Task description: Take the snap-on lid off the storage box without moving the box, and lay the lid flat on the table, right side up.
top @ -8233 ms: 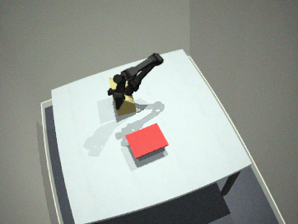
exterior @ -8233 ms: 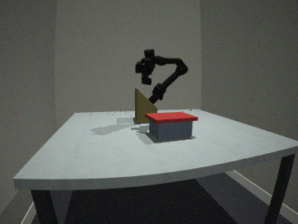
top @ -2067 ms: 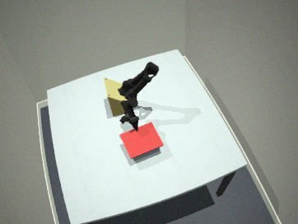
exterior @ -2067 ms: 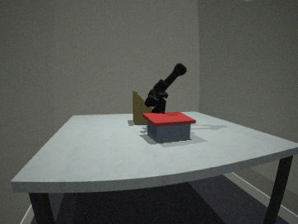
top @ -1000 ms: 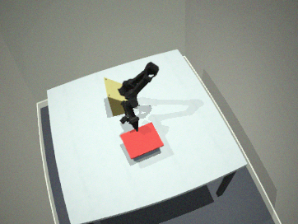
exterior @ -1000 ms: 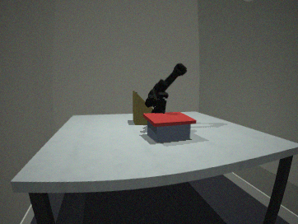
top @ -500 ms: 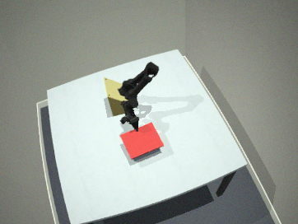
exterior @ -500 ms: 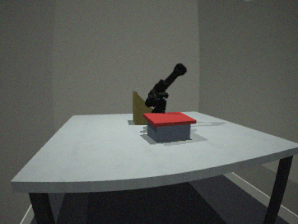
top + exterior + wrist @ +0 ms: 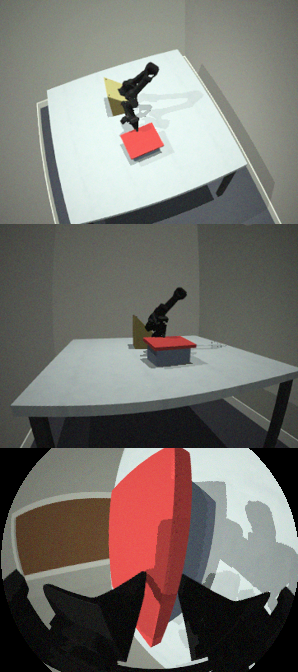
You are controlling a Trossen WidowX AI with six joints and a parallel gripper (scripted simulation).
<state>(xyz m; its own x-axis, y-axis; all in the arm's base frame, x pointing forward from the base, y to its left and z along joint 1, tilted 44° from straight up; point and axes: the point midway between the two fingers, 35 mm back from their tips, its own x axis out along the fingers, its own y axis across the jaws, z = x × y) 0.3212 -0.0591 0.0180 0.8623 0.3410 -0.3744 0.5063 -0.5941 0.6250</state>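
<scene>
Now: the red lid 8 cm ahead of my gripper tip. Round my gripper tip: grey-blue storage box 7 cm ahead, 6 cm below.
</scene>
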